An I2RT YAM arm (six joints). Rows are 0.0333 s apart.
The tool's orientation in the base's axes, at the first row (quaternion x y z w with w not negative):
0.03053, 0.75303, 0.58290, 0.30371
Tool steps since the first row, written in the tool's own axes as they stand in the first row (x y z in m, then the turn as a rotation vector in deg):
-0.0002, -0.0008, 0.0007, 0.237, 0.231, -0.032
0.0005, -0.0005, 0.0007, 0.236, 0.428, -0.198
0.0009, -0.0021, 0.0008, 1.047, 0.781, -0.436
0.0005, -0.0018, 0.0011, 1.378, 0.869, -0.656
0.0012, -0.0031, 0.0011, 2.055, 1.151, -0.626
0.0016, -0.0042, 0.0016, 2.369, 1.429, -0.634
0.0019, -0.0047, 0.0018, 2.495, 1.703, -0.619
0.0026, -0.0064, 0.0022, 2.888, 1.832, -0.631
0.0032, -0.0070, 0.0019, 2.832, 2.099, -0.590
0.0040, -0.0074, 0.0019, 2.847, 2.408, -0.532
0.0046, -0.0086, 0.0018, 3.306, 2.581, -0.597
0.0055, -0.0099, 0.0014, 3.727, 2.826, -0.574
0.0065, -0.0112, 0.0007, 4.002, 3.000, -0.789
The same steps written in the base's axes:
0.0008, 0.0003, -0.0007, -0.280, 0.141, 0.111
0.0001, 0.0006, -0.0008, -0.421, 0.061, 0.311
0.0003, 0.0004, -0.0024, -1.307, 0.293, 0.318
0.0007, 0.0006, -0.0020, -1.712, 0.264, 0.287
0.0005, 0.0004, -0.0034, -2.335, 0.651, 0.250
0.0008, 0.0007, -0.0047, -2.680, 0.858, 0.368
0.0008, 0.0008, -0.0053, -2.860, 1.009, 0.558
0.0009, 0.0009, -0.0071, -3.225, 1.197, 0.510
0.0005, 0.0007, -0.0079, -3.242, 1.295, 0.767
0.0000, 0.0009, -0.0086, -3.321, 1.449, 1.030
-0.0002, 0.0006, -0.0099, -3.779, 1.632, 1.000
-0.0007, 0.0002, -0.0114, -4.186, 1.898, 1.039
-0.0015, -0.0004, -0.0129, -4.569, 1.879, 1.108

